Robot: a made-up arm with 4 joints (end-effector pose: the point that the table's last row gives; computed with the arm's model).
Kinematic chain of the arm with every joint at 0, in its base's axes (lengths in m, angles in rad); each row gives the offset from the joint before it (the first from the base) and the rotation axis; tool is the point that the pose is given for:
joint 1: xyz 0 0 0.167 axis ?
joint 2: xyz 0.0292 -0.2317 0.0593 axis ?
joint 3: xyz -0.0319 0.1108 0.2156 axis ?
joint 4: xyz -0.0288 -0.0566 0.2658 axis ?
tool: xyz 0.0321 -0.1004 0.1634
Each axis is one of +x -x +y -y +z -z.
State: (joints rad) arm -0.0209 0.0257 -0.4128 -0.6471
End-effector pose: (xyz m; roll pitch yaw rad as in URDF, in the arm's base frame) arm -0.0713 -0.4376 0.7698 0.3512 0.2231 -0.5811
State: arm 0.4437 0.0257 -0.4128 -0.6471
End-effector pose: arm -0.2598 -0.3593 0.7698 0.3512 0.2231 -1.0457
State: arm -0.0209 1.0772 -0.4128 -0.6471
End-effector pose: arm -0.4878 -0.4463 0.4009 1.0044 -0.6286 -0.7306
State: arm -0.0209 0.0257 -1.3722 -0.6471
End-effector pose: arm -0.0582 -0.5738 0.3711 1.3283 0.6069 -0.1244
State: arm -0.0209 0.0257 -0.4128 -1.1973
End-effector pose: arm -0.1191 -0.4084 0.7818 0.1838 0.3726 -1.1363
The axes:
joint 1: -z
joint 2: -y
joint 3: -x
joint 4: +z

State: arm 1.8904 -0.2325 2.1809 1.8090
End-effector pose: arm 0.2041 -0.1213 0.1914 2.5051 0.8047 2.1836
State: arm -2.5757 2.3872 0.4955 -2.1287
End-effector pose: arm 0.1964 -0.1913 -0.3281 2.5865 0.7162 1.1506
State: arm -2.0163 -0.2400 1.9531 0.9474
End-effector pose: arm -0.3236 -0.0432 0.3511 -2.3982 1.0561 1.3535
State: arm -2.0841 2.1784 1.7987 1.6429
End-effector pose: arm -0.2116 -0.2378 0.1794 -1.4217 -0.5185 1.8217
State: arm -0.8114 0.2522 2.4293 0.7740
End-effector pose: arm -0.1253 0.2163 0.1957 -2.4339 0.2671 0.2308
